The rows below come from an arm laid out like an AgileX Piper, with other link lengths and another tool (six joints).
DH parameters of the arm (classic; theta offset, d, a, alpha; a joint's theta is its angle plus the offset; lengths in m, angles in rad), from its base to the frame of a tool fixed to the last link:
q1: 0 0.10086 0 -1.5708
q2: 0.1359 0 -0.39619 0
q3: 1.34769 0 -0.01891 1.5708
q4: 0 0.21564 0 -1.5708
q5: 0 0 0 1.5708
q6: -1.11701 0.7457 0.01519 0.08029
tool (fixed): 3.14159 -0.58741 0 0
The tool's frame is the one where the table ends.
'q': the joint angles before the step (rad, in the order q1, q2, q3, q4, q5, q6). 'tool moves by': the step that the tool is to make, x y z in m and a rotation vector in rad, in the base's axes. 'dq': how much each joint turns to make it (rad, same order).
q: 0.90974 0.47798 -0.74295 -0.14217 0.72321 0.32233
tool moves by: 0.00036 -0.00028 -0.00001 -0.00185 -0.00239 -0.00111
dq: 0.00002 -0.00001 0.00002 -0.00325 -0.00001 0.00003
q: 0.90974 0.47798 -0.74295 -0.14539 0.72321 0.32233
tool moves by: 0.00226 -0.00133 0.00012 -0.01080 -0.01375 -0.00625
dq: -0.00001 0.00107 -0.00001 -0.01855 -0.00099 -0.00002
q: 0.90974 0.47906 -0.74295 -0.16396 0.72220 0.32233
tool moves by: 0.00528 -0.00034 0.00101 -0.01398 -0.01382 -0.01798
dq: 0.00001 0.01023 -0.00001 -0.03761 -0.00567 0.01751
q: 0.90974 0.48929 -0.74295 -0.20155 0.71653 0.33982
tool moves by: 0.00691 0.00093 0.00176 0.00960 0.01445 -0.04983
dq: -0.00003 0.01700 0.00001 -0.06318 -0.00311 0.08379
